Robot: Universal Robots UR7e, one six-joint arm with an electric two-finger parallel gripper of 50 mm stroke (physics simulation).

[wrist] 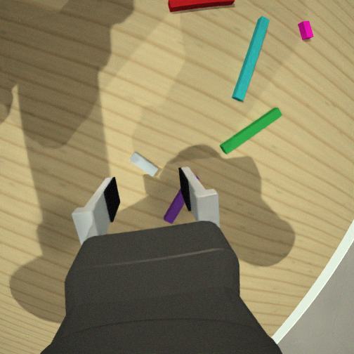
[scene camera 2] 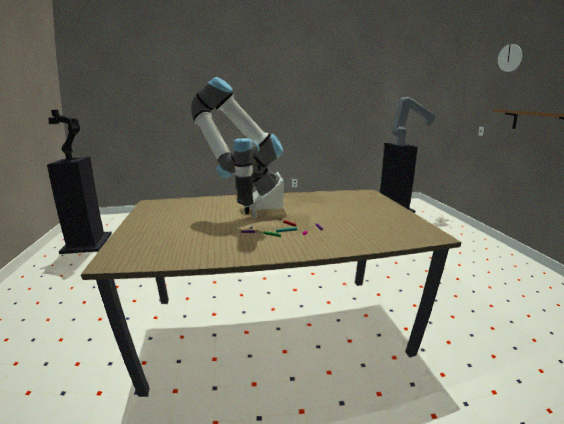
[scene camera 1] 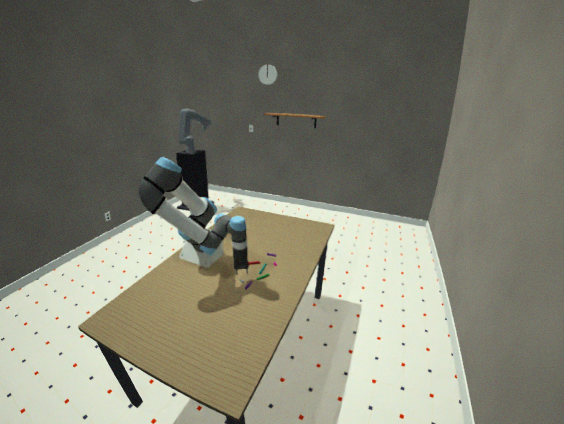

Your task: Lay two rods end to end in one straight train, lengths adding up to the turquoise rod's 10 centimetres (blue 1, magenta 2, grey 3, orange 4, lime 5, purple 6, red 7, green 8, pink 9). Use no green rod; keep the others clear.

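Places are measured from the arm's base along level axes (x ahead, y left, z up), in centimetres.
Pixels of known places: gripper, between the fingertips: (scene camera 2: 250, 215) (scene camera 1: 242, 273); arm's base, origin of its link: (scene camera 2: 269, 186).
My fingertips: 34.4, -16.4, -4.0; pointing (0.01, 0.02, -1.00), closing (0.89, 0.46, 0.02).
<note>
Ahead of a thing's pixels: the offset from my fingertips to its top centre, as dx, dy, dz.
My gripper (scene camera 1: 242, 273) (scene camera 2: 250, 212) (wrist: 148, 185) is open and empty, pointing down above the table. In the wrist view a short pale grey rod (wrist: 144, 164) lies ahead of the gap between the fingers; a purple rod @(+4.4, -2.0, -5.3) (scene camera 1: 248, 285) (scene camera 2: 248, 231) (wrist: 175, 206) lies below and is partly hidden by the right finger. The turquoise rod @(+6.1, +15.4, -5.3) (scene camera 1: 262, 268) (scene camera 2: 286, 230) (wrist: 251, 59) lies apart from the red rod @(-1.1, +18.9, -5.3) (scene camera 1: 254, 263) (scene camera 2: 289, 223) (wrist: 201, 4), cut off by the wrist view's top edge. No rods lie end to end.
A green rod @(+9.2, +8.0, -5.3) (scene camera 1: 263, 277) (scene camera 2: 272, 234) (wrist: 251, 130) lies between the turquoise rod and the nearer purple rod. A small magenta rod @(+11.6, +22.4, -5.3) (scene camera 1: 275, 264) (scene camera 2: 305, 232) (wrist: 305, 30) and a second purple rod @(+6.1, +31.2, -5.3) (scene camera 1: 271, 255) (scene camera 2: 319, 227) lie beyond the turquoise rod.
</note>
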